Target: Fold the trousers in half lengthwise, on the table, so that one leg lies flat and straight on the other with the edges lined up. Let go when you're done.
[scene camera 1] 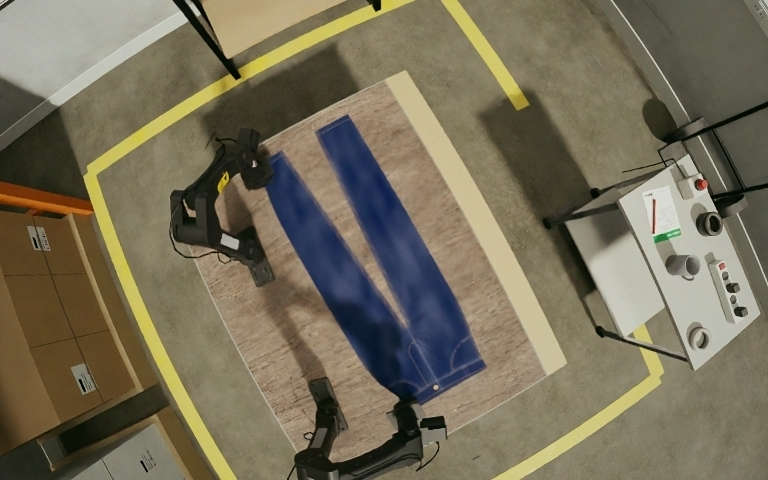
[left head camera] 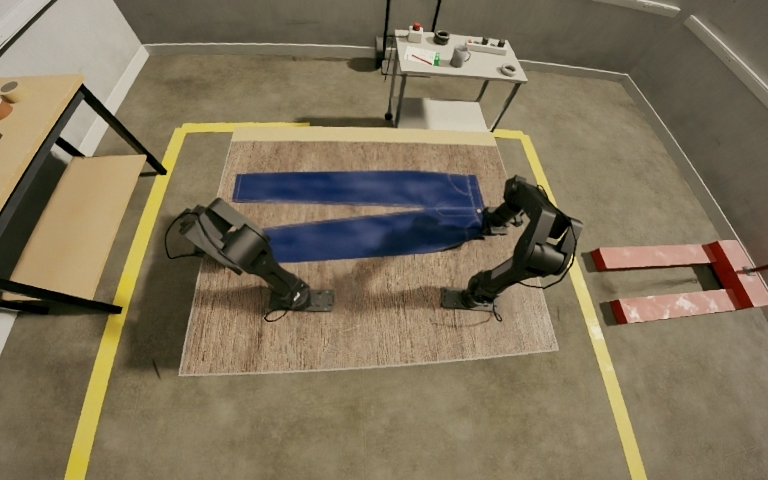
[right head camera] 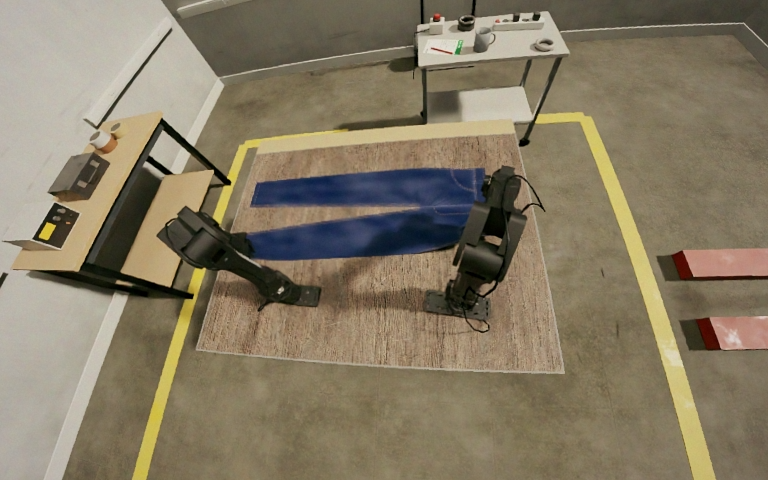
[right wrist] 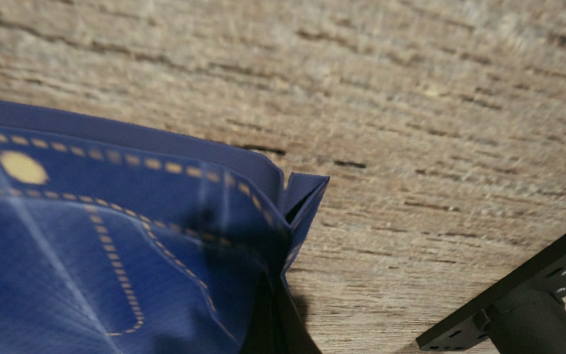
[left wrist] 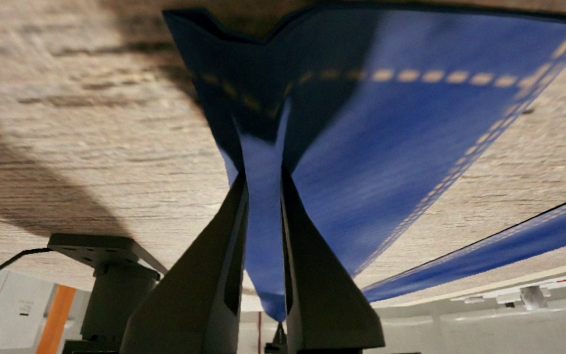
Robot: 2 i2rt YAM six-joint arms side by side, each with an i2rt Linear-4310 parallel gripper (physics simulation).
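Note:
The blue trousers [left head camera: 351,187] [right head camera: 339,189] [scene camera 1: 396,237] [left wrist: 360,175] [right wrist: 55,250] lie spread out on the wood-grained table [left head camera: 368,333] [right head camera: 368,339] [scene camera 1: 260,362], legs apart in a narrow V, waist at the right in the head views. My left gripper [left wrist: 264,176] is shut on the hem of the near leg, at its outer side; the cloth puckers between the fingertips. In the left head camera the arm hides that hem corner. My right gripper [scene camera 1: 406,397] [right wrist: 267,279] is shut on the near waistband corner, which is pinched into a small upright fold. The far leg lies flat.
A white trolley [left head camera: 404,66] [right head camera: 425,61] [scene camera 1: 628,212] with a mug [left head camera: 459,56] [right head camera: 483,39] [scene camera 1: 682,264] stands beyond the table. A wooden bench [left head camera: 48,84] [right head camera: 141,121] stands at the left. Red forks [left head camera: 651,257] [right head camera: 724,263] lie on the floor at the right.

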